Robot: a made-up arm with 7 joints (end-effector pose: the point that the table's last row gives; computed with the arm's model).
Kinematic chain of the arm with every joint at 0, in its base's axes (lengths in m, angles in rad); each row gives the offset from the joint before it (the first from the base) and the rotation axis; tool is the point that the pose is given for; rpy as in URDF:
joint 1: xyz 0 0 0.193 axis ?
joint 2: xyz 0 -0.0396 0.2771 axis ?
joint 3: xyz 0 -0.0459 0.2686 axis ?
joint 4: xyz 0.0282 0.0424 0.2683 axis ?
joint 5: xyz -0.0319 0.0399 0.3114 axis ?
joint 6: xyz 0 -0.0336 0.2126 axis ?
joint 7: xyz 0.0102 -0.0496 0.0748 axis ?
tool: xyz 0 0 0 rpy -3.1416 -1.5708 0
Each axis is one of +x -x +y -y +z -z.
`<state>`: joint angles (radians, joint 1 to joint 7).
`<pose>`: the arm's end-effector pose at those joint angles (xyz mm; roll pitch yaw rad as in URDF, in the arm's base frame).
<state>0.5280 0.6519 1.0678 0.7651 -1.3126 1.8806 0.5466</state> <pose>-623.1 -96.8 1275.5 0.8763 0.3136 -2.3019</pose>
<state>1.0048 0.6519 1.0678 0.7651 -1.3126 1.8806 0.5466</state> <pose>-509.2 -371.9 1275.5 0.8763 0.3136 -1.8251</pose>
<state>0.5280 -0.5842 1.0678 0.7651 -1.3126 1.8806 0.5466</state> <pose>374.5 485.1 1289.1 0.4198 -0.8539 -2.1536</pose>
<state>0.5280 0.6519 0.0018 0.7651 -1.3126 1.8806 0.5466</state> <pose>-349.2 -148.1 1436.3 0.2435 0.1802 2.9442</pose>
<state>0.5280 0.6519 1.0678 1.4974 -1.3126 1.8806 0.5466</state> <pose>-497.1 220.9 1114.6 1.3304 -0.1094 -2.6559</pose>
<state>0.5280 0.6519 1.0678 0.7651 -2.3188 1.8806 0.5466</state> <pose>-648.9 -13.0 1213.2 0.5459 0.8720 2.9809</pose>
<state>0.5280 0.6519 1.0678 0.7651 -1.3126 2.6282 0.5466</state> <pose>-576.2 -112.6 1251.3 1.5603 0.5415 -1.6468</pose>
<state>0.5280 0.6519 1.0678 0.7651 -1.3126 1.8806 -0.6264</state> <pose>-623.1 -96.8 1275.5 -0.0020 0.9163 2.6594</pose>
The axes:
joint 1: +z
joint 2: -y
joint 3: +z
joint 4: +y
joint 5: +z
joint 6: -y
joint 7: +x

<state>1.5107 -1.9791 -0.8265 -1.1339 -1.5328 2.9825 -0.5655</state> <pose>-259.3 674.8 422.0 2.6881 0.8693 -0.3609</pose>
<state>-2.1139 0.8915 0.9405 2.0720 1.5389 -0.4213 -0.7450</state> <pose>361.7 -182.6 763.7 -2.3301 -0.3899 -0.5087</pose>
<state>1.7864 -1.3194 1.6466 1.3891 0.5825 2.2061 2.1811</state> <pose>-542.9 537.6 649.6 1.7005 0.6059 -2.0350</pose>
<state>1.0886 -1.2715 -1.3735 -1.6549 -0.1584 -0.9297 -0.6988</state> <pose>-174.4 603.2 729.7 1.4255 0.2131 1.7642</pose>
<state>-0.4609 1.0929 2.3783 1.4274 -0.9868 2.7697 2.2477</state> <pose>-648.8 530.9 463.5 -2.0129 -0.3418 1.6760</pose>
